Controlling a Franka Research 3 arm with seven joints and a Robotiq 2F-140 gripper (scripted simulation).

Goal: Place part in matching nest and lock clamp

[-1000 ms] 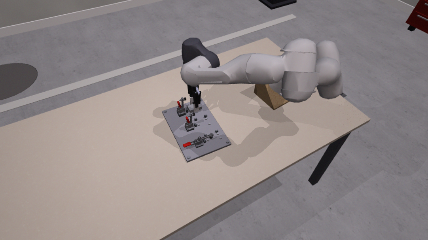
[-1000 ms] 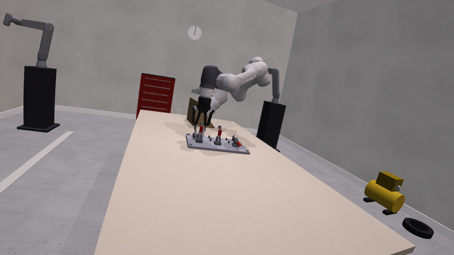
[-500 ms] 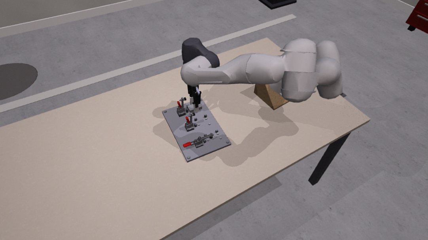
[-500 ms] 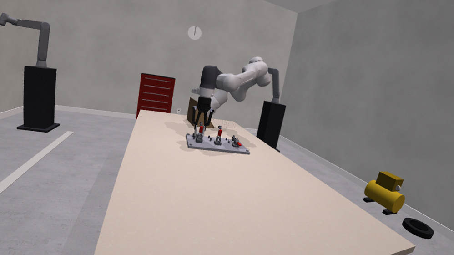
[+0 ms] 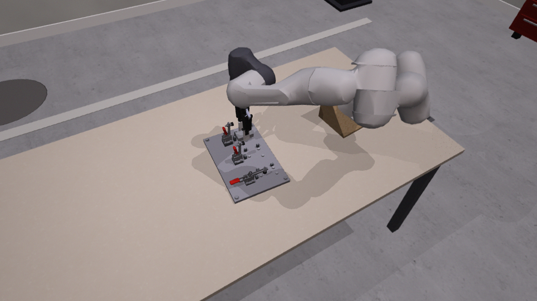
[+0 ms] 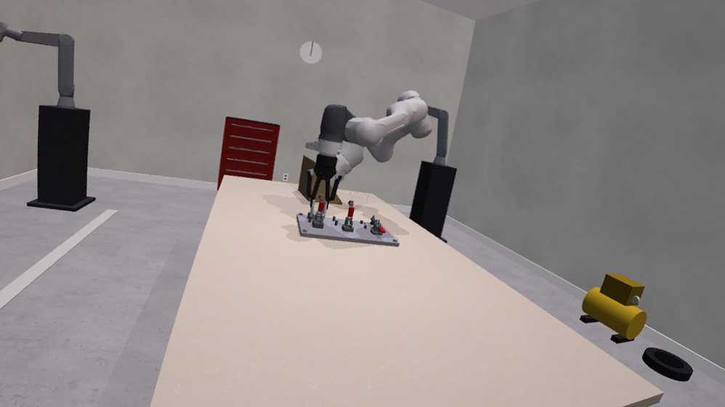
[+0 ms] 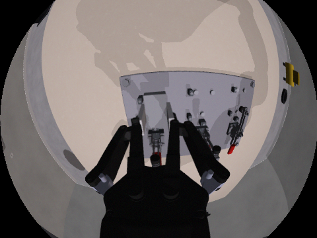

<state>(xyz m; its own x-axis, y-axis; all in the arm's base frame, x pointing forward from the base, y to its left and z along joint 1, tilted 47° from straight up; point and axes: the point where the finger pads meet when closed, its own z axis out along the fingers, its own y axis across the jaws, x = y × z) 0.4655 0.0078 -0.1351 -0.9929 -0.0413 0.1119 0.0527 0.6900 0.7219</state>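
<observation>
Right now the part is 30 mm below my hand. Also, from my hand: grey fixture plate (50 mm ahead, 100 mm to the left, 50 mm below).
</observation>
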